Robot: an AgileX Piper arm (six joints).
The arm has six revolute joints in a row. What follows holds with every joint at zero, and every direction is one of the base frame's. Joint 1 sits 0.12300 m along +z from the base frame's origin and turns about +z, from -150.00 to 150.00 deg. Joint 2 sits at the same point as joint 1 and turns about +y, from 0.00 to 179.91 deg. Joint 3 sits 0.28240 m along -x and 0.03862 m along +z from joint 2 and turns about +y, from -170.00 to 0.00 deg. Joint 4 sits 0.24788 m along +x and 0.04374 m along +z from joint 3 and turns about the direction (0.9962, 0, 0.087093), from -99.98 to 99.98 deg. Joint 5 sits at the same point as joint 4 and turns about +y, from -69.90 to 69.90 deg. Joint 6 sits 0.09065 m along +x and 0.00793 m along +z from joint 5 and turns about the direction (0.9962, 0, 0.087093), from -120.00 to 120.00 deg. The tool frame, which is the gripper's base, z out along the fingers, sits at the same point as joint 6; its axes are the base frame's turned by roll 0.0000, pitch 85.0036 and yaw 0.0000 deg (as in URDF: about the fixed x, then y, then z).
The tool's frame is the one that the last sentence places.
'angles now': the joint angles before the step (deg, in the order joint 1, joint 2, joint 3, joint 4, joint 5, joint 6). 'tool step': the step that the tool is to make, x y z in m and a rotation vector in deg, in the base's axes. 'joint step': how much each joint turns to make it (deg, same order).
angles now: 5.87 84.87 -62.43 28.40 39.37 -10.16
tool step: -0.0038 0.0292 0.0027 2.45 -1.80 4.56
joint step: 5.01 0.06 0.02 3.85 -1.80 -2.11
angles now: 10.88 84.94 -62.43 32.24 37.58 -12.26
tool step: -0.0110 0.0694 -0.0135 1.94 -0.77 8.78
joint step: 12.76 3.36 0.00 2.70 -5.67 0.17
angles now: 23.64 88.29 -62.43 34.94 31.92 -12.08
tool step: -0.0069 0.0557 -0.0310 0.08 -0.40 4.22
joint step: 9.72 6.32 0.01 1.80 -8.42 0.38
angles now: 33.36 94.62 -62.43 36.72 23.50 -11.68
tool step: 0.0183 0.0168 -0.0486 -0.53 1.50 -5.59
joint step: 1.71 8.79 -0.01 3.60 -9.39 0.61
